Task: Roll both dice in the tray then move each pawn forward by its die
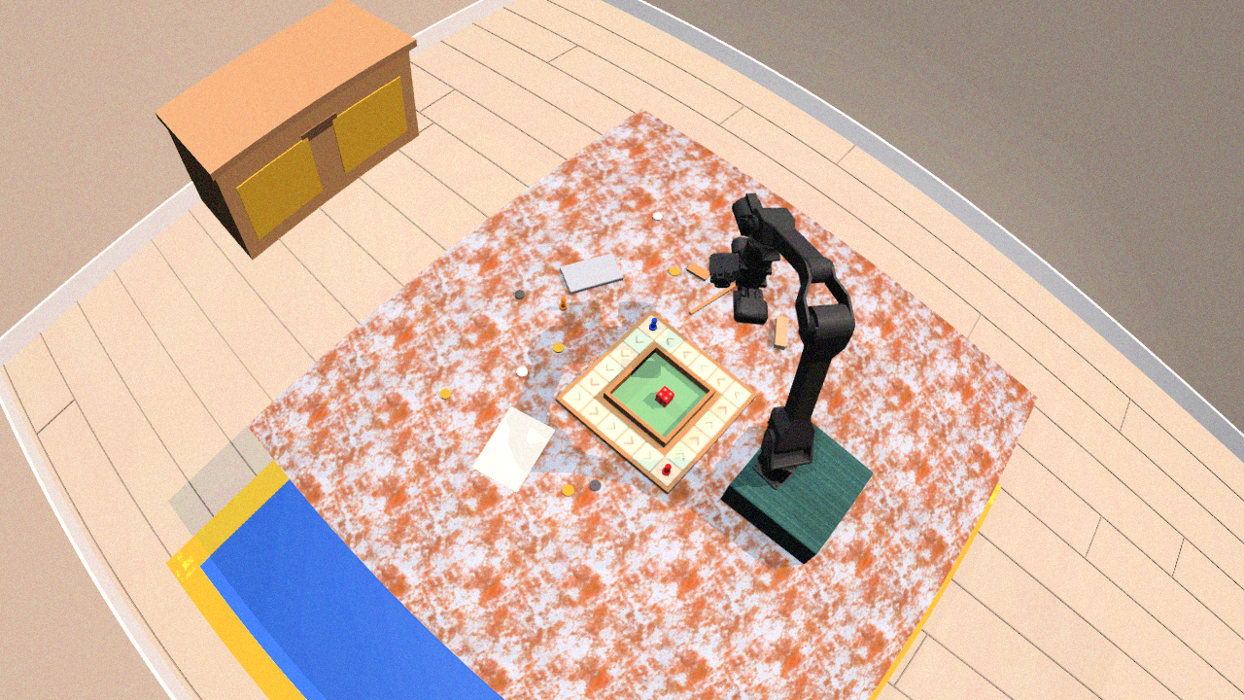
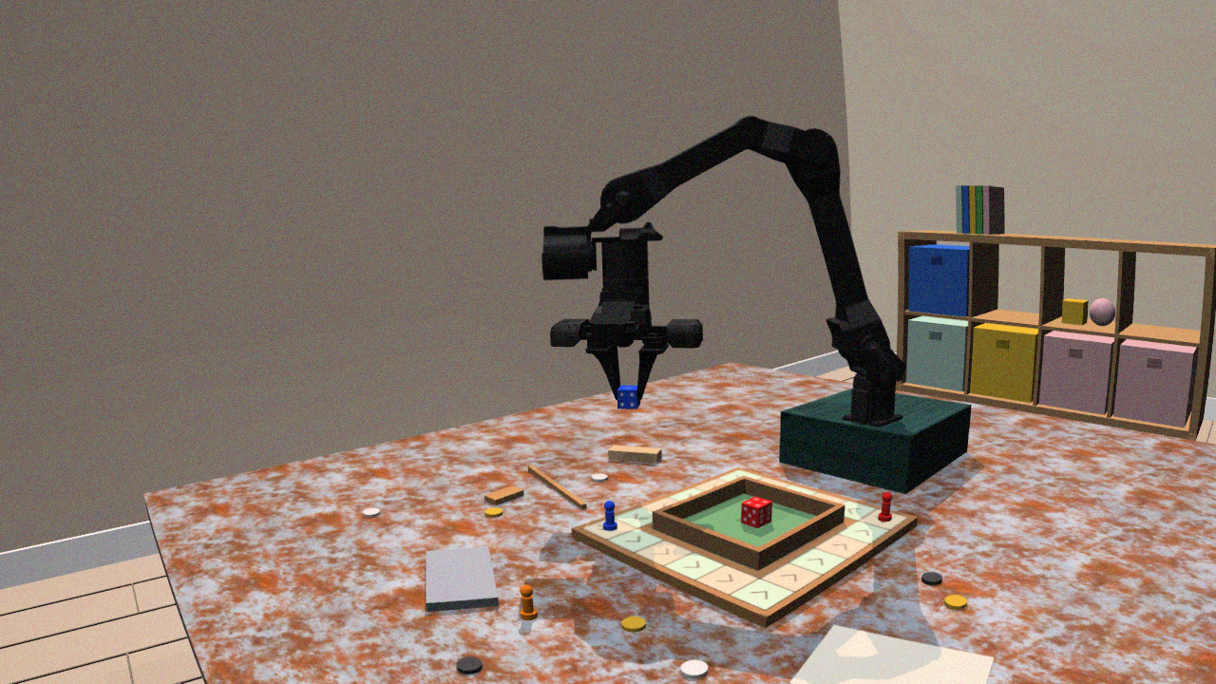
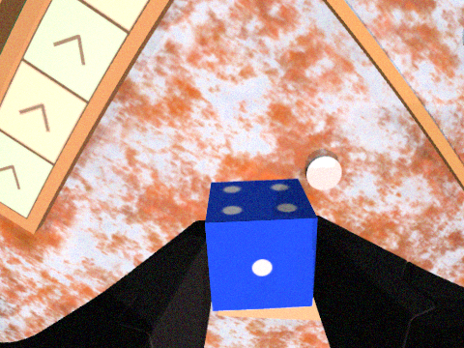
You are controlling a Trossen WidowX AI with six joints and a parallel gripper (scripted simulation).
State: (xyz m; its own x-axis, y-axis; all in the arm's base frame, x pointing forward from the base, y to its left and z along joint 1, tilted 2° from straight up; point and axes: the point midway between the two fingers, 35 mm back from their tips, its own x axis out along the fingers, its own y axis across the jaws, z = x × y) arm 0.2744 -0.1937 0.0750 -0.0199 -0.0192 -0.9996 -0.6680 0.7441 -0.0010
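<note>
The red pawn lies 12 cm behind my gripper tip, 32 cm to the left of it and 9 cm below it. The rest, counted from my gripper tip: stick 8 cm ahead, 6 cm to the right, 12 cm below; green tray 22 cm to the left, 12 cm below; blue pawn 12 cm ahead, 11 cm to the left, 9 cm below.
</note>
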